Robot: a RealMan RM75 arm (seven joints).
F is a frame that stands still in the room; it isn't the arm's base.
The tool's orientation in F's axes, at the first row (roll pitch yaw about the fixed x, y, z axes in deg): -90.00, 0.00, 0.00
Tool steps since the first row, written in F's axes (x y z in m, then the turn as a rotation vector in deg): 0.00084, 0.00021, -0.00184, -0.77, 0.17, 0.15; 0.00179, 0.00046, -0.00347, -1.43, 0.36, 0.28; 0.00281, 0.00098, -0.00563, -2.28, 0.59, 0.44; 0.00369, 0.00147, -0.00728, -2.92, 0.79, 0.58; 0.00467, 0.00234, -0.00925, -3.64, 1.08, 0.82; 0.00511, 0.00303, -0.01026, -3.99, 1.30, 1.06; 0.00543, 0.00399, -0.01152, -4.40, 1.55, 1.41; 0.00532, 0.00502, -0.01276, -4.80, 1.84, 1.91; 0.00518, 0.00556, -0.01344, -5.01, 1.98, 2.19; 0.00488, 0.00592, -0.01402, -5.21, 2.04, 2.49; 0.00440, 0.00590, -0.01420, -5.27, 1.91, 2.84; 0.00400, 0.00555, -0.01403, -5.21, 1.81, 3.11
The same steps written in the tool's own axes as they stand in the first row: 0.00084, 0.00184, 0.00021, -0.77, -0.15, 0.17; 0.00179, 0.00347, 0.00046, -1.43, -0.28, 0.36; 0.00281, 0.00563, 0.00098, -2.28, -0.44, 0.59; 0.00369, 0.00728, 0.00147, -2.92, -0.58, 0.79; 0.00467, 0.00925, 0.00234, -3.64, -0.82, 1.08; 0.00511, 0.01026, 0.00303, -3.99, -1.06, 1.30; 0.00543, 0.01152, 0.00399, -4.40, -1.41, 1.55; 0.00532, 0.01276, 0.00502, -4.80, -1.91, 1.84; 0.00518, 0.01344, 0.00556, -5.01, -2.19, 1.98; 0.00488, 0.01402, 0.00592, -5.21, -2.49, 2.04; 0.00440, 0.01420, 0.00590, -5.27, -2.84, 1.91; 0.00400, 0.01403, 0.00555, -5.21, -3.11, 1.81
